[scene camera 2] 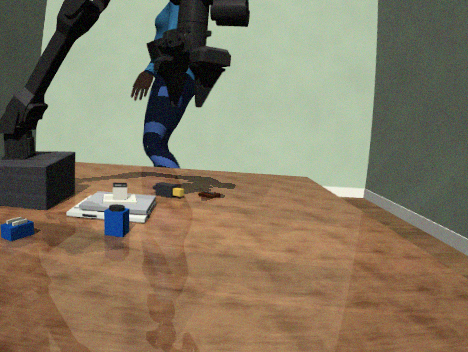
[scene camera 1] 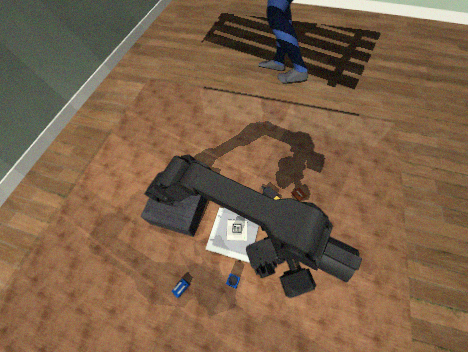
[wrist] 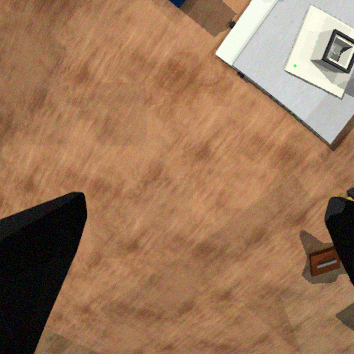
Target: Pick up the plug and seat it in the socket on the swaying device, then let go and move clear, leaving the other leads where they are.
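A black plug with a yellow end lies behind the device; in the wrist view a sliver of it shows at the right edge, by the finger. The device, a grey plate on a white base, carries a raised square socket with a dark rim. My gripper is open and empty, high above the table, off to the right of the device in scene camera 2. Its fingertips are hidden in scene camera 1.
A red-brown slotted piece lies beside the plug. A blue block with a round black top and a blue block with pale strips stand in front. A person stands beyond the table.
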